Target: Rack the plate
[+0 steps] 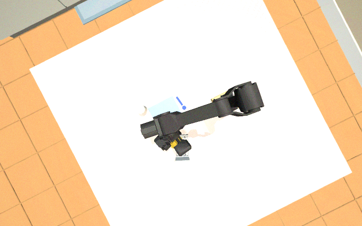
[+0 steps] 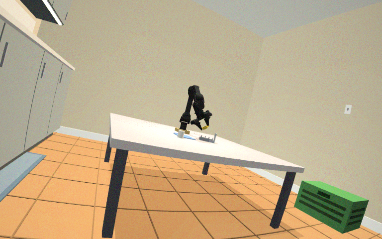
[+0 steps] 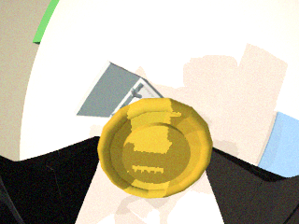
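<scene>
Now: the grey dish rack 70 mm below my gripper tip, 40 mm to the left of it and 10 mm behind it. Also, from my gripper tip: yellow plate (10 mm above); blue utensil (150 mm to the right, 120 mm behind, 90 mm below); mat (160 mm to the right, 90 mm below, 20 mm behind).
</scene>
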